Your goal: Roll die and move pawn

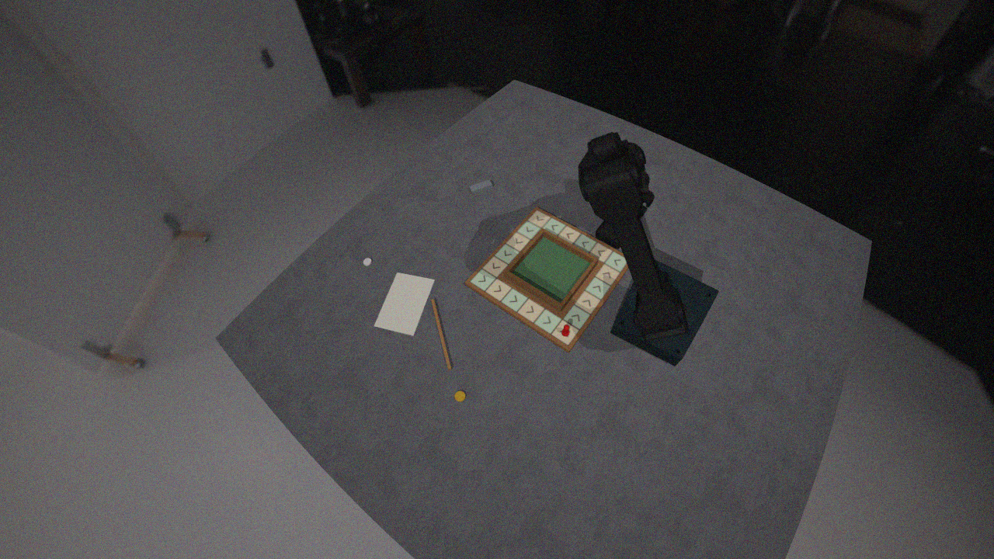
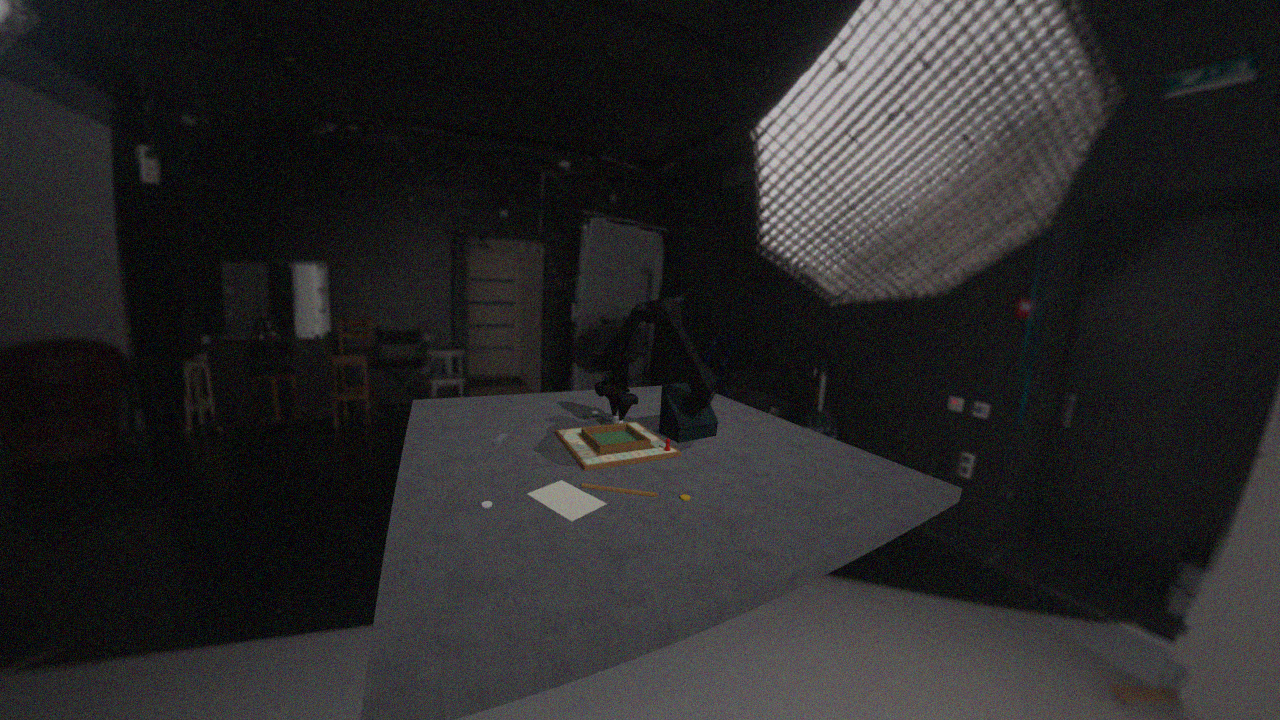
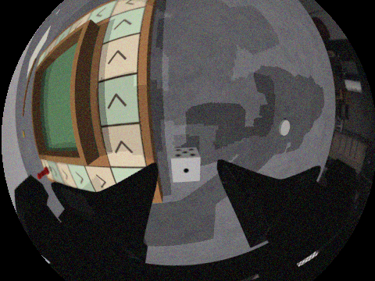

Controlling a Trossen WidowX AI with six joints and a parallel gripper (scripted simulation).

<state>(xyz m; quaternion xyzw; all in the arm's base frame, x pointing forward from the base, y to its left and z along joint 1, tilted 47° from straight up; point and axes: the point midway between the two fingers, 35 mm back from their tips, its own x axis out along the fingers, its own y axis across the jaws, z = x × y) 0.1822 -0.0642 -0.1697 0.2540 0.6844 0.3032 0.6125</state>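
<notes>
The white die is 1 cm below my gripper tip. Round my gripper tip: red pawn: 29 cm to the left, 4 cm behind, 1 cm above; pencil: 45 cm to the left, 18 cm ahead, 2 cm below; grey block: 40 cm ahead, 7 cm to the left, 1 cm below.
</notes>
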